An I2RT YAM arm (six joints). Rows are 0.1 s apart.
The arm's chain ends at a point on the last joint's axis. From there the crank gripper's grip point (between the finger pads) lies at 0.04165 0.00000 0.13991 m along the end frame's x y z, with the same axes.
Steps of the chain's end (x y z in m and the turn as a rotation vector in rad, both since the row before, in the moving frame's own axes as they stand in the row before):
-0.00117, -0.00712, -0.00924, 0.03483, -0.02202, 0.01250
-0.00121, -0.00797, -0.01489, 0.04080, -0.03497, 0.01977
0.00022, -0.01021, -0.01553, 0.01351, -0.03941, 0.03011
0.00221, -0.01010, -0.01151, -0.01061, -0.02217, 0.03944
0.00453, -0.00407, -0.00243, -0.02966, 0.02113, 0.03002
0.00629, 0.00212, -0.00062, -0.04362, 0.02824, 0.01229
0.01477, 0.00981, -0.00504, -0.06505, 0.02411, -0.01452
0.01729, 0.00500, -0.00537, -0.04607, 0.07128, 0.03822
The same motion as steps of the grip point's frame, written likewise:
-0.00423, -0.01151, -0.00843, 0.03483, -0.02202, 0.01250
-0.00608, -0.01293, -0.01362, 0.04080, -0.03497, 0.01977
-0.00531, -0.01094, -0.01400, 0.01351, -0.03941, 0.03011
-0.00096, -0.00703, -0.01064, -0.01061, -0.02217, 0.03944
0.00739, 0.00136, -0.00342, -0.02966, 0.02113, 0.03002
0.01018, 0.00873, -0.00200, -0.04362, 0.02824, 0.01229
0.01819, 0.01824, -0.00636, -0.06505, 0.02411, -0.01452
0.02699, 0.01315, -0.00887, -0.04607, 0.07128, 0.03822

